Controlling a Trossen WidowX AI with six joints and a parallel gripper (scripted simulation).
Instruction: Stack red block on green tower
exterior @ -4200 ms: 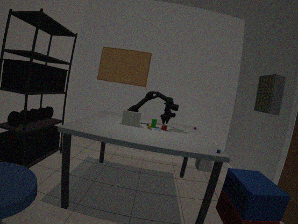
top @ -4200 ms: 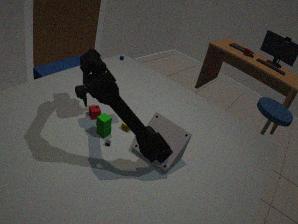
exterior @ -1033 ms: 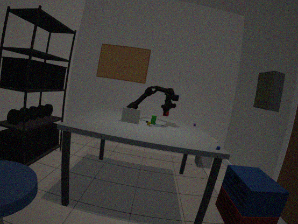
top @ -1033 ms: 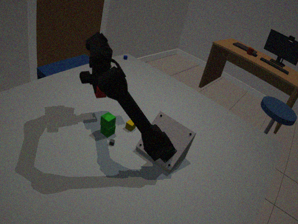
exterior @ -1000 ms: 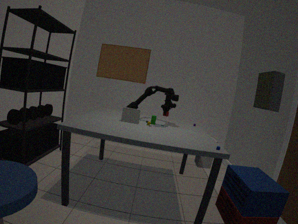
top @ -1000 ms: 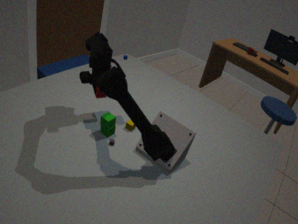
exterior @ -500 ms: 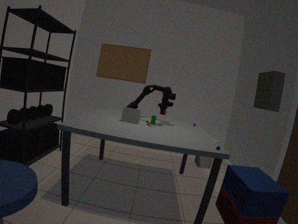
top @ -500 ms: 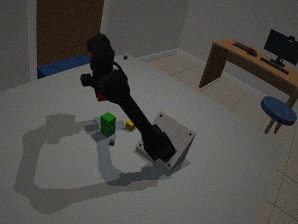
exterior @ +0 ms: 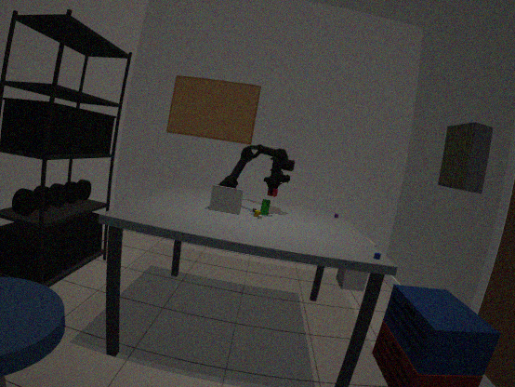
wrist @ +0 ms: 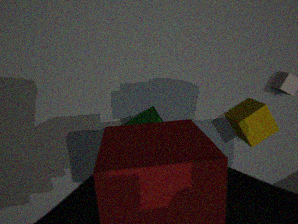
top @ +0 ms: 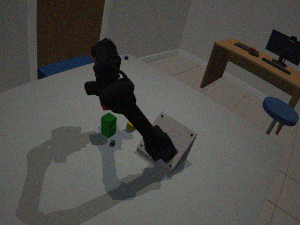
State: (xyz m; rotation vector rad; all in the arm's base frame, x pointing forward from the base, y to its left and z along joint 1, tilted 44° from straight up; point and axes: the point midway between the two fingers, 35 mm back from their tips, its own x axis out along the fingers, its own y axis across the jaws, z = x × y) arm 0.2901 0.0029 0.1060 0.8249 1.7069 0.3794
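My gripper tip is 120 mm above the tiny dark cube, 90 mm past it and 30 mm to the right of it. The rest, counted from my gripper tip: red block: 10 mm above; then small blue cube: 570 mm to the right, 540 mm ahead, 120 mm below; then small yellow block: 110 mm below, 100 mm to the right, 60 mm behind.
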